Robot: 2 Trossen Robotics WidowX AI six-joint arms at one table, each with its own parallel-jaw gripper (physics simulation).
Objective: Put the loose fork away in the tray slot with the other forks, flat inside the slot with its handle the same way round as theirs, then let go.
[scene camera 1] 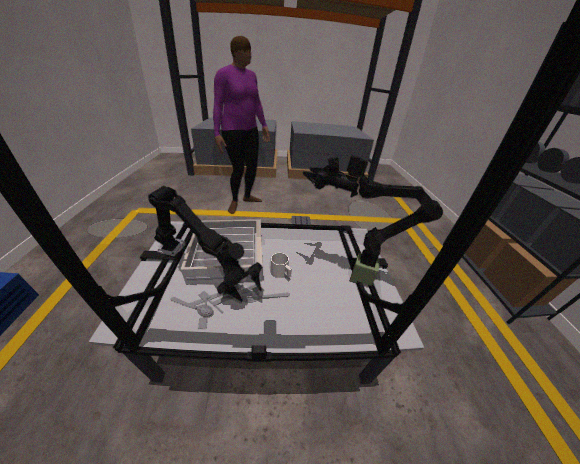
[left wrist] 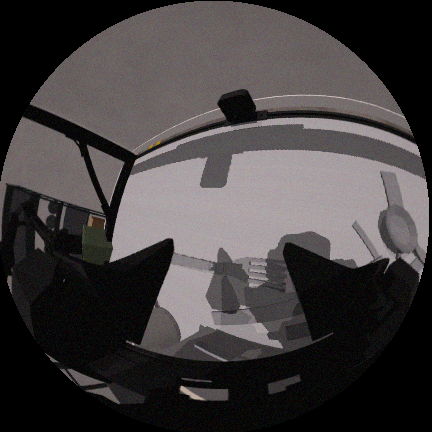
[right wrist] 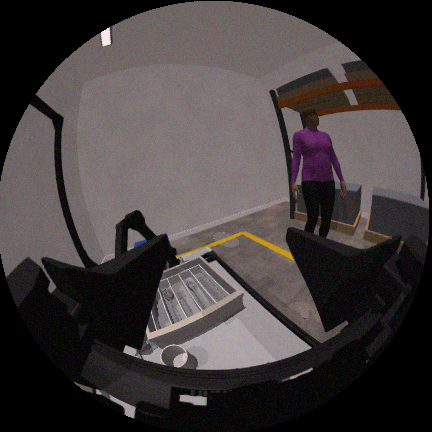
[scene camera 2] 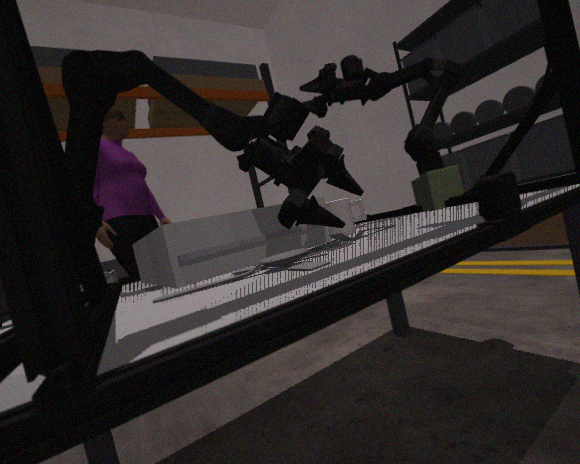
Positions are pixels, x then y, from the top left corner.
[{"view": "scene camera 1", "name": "my left gripper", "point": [251, 296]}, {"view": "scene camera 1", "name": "my right gripper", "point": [306, 170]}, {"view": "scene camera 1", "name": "cutlery tray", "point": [245, 236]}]
